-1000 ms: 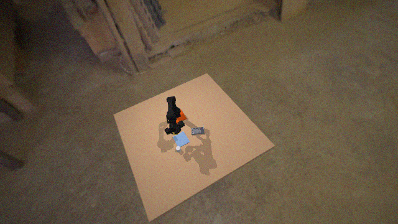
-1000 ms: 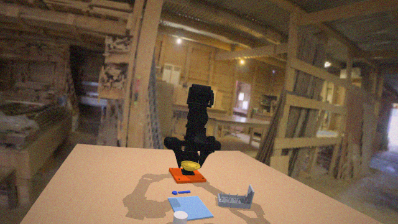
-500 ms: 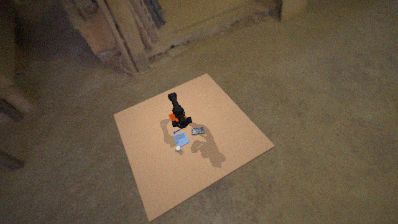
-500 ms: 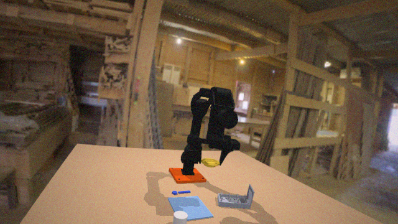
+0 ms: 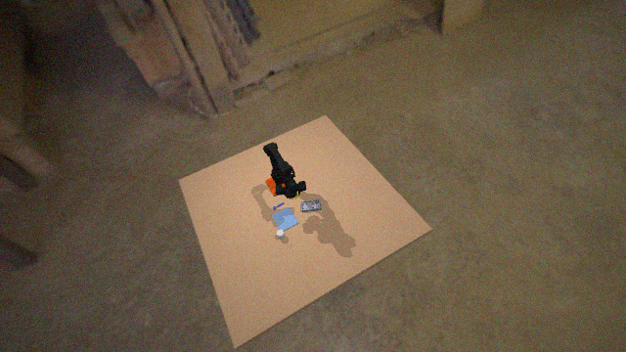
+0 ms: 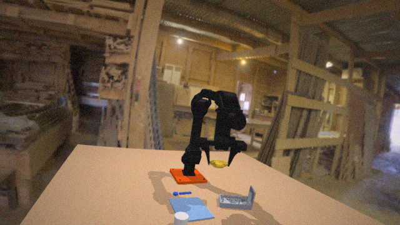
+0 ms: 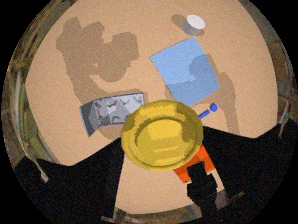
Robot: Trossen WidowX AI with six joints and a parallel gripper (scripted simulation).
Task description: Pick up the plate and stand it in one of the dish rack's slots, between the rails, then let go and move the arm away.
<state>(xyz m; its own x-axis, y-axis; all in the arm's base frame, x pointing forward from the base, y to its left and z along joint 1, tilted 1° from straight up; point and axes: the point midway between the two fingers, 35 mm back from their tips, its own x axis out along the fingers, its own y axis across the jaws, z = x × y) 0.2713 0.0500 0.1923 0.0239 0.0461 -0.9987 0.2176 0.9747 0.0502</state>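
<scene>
The grey dish rack lies 15 cm below my gripper tip, 10 cm to the left of it and 1 cm ahead of it. The rest, counted from my gripper tip: light blue mat: 17 cm below, 10 cm to the right, 4 cm ahead; yellow plate: 1 cm above; small blue utensil: 17 cm below, 12 cm to the right, 8 cm behind.
</scene>
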